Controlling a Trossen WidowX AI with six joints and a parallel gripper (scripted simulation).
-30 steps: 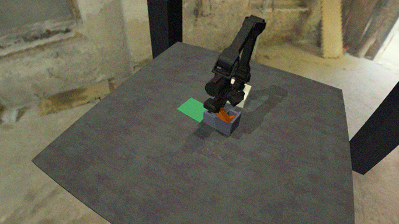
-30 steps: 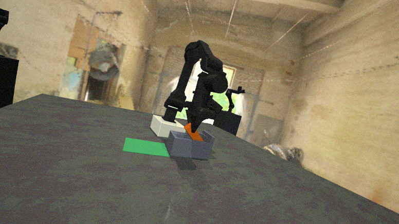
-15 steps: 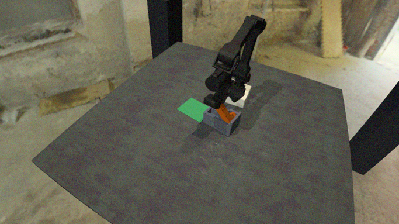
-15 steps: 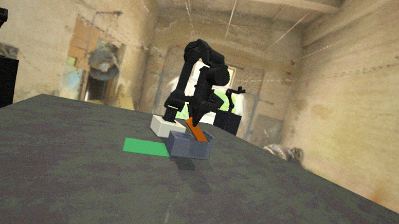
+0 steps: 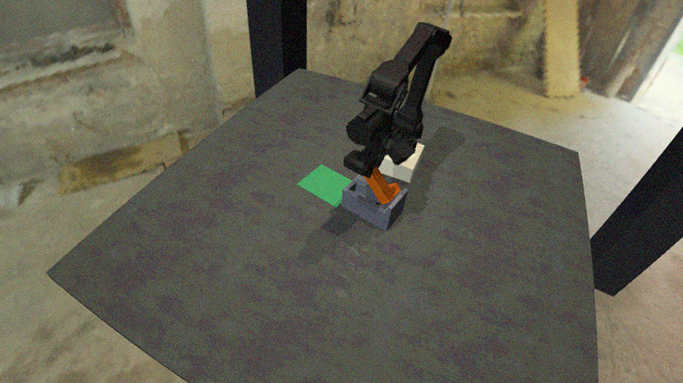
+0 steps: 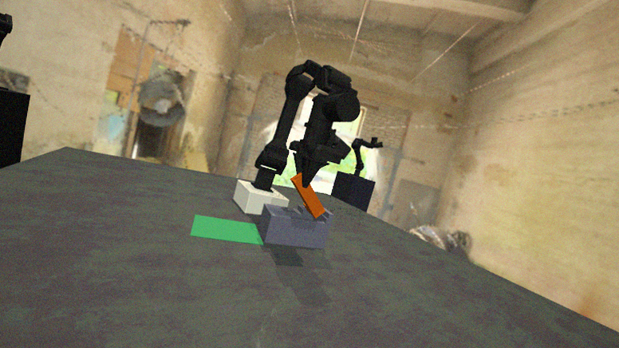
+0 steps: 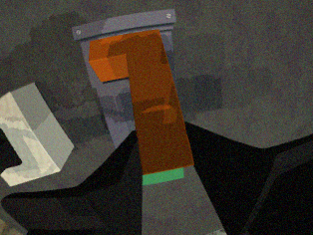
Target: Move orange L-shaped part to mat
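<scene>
My gripper tip is now 15 cm above the green mat, 14 cm to the left of it and 3 cm past it. Also, from my gripper tip: orange L-shaped part: 3 cm to the left, 3 cm below, 1 cm behind.
</scene>
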